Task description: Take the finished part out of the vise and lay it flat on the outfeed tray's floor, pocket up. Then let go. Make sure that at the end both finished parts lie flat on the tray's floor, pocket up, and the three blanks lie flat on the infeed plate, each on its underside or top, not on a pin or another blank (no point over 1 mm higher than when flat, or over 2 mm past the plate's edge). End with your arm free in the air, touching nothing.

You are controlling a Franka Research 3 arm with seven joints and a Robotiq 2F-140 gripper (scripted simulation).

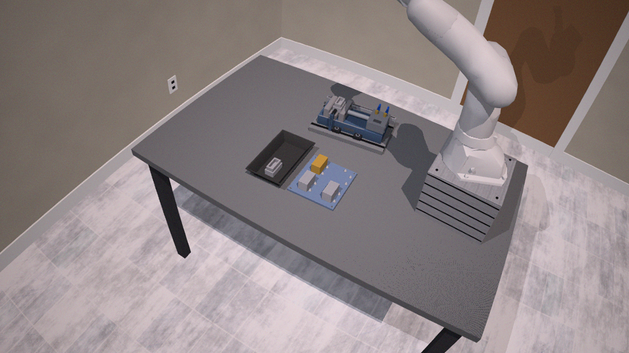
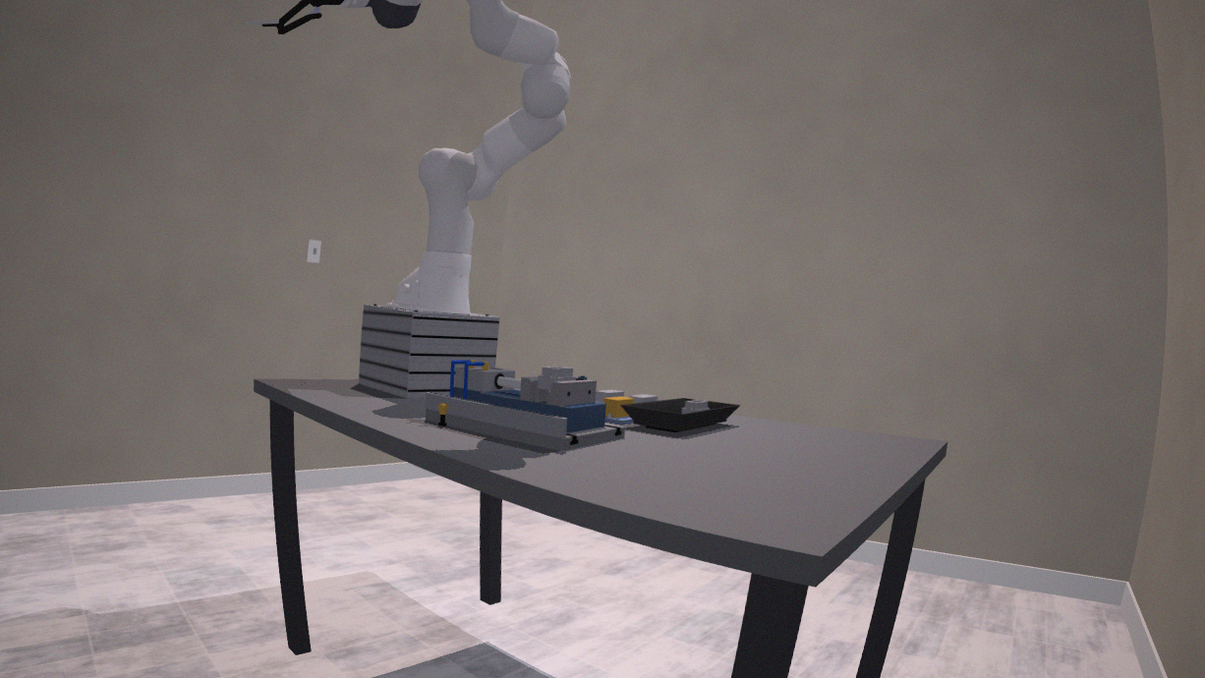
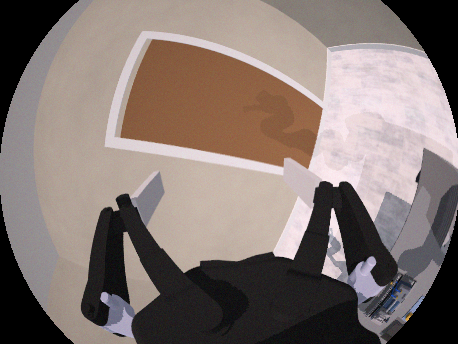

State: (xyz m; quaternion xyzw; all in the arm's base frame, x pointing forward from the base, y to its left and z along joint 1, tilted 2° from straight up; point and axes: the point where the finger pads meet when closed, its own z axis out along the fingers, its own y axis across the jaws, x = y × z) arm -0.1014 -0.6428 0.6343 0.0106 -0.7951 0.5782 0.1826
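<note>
The blue vise is 780 mm below my hand, 490 mm ahead of it and 420 mm to the left of it. From my hand the other things lie so: yellow block (800 mm below, 680 mm to the left, 540 mm ahead); grey rail (790 mm below, 480 mm ahead, 320 mm to the left); blue plate (820 mm below, 730 mm to the left, 510 mm ahead).
</note>
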